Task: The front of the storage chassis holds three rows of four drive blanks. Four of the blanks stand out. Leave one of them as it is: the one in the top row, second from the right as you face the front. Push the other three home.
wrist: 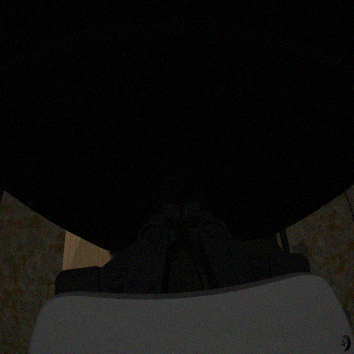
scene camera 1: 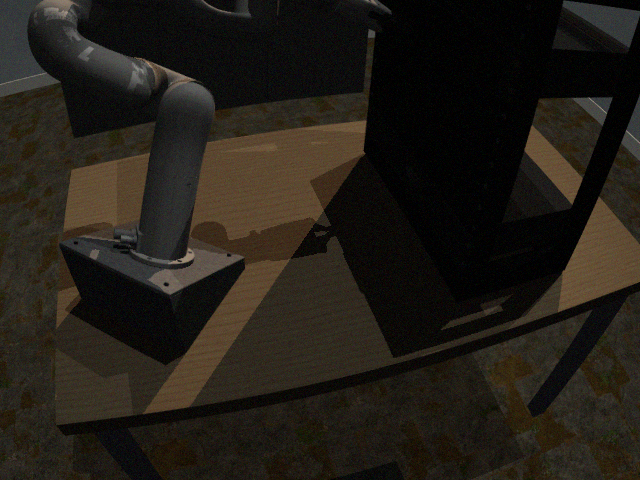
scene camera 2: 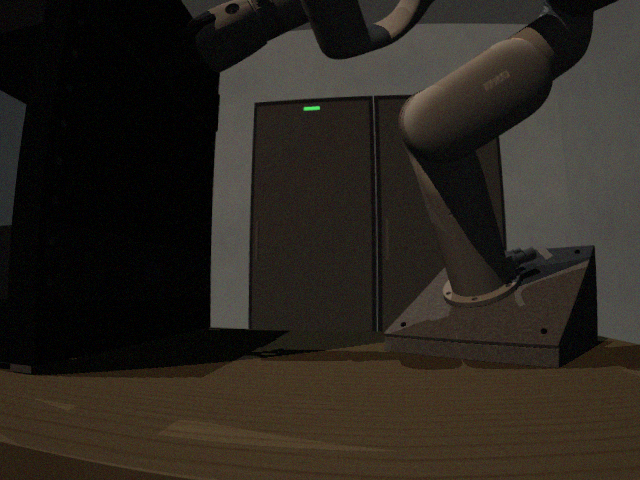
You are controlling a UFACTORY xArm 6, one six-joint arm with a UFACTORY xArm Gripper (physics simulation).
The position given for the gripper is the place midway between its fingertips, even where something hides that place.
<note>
In view: the gripper (scene camera 2: 160, 70) and a black rack (scene camera 2: 113, 200).
The black rack is seen too in the wrist view (wrist: 250, 103) and in scene camera 1 (scene camera 1: 451, 105). The gripper is seen too in the wrist view (wrist: 175, 186).
</note>
